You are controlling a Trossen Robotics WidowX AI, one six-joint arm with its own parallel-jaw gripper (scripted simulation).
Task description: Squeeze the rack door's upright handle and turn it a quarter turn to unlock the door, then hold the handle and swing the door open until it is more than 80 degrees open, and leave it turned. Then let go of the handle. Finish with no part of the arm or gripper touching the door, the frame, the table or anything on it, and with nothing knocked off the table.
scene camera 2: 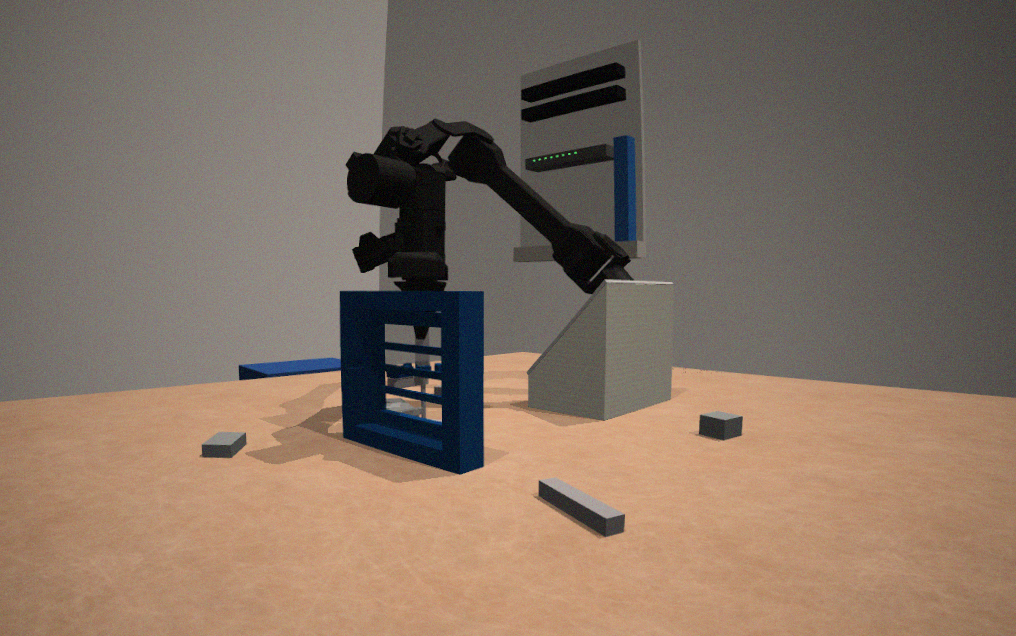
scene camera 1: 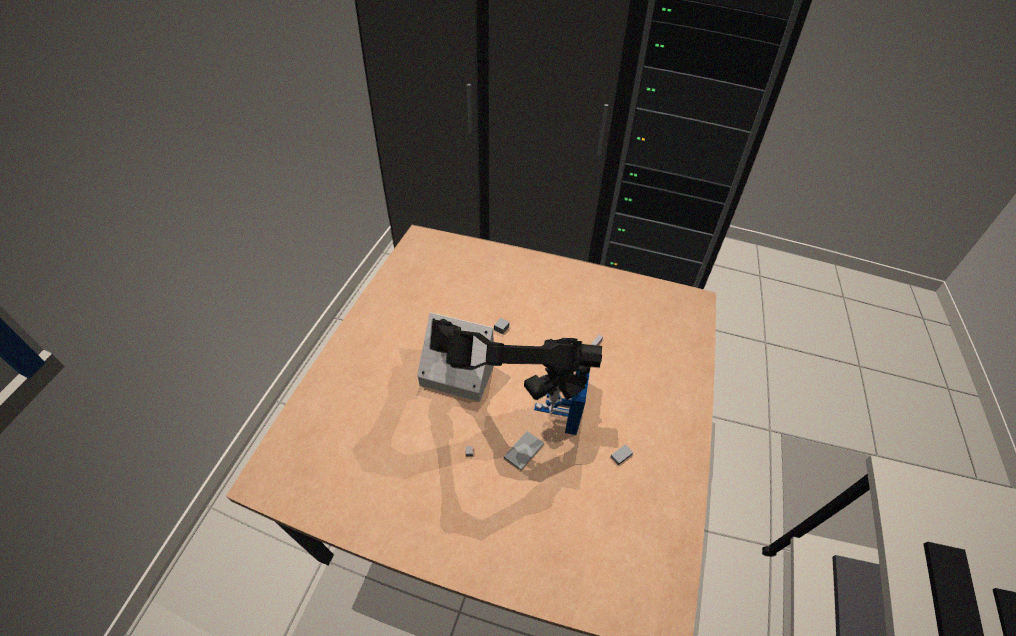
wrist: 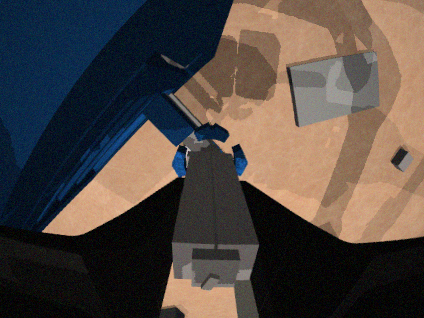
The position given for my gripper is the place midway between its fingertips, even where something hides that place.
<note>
In view: my gripper (scene camera 2: 421, 338), a slatted blue door (scene camera 2: 399, 376), a flat grey plate (scene camera 1: 521, 453), a long bar (scene camera 2: 605, 520) and a small cube (scene camera 2: 720, 425).
My gripper also shows in scene camera 1 (scene camera 1: 554, 392) and in the wrist view (wrist: 211, 187). The slatted blue door is seen too in the wrist view (wrist: 148, 94). The flat grey plate is seen too in the wrist view (wrist: 330, 88).
</note>
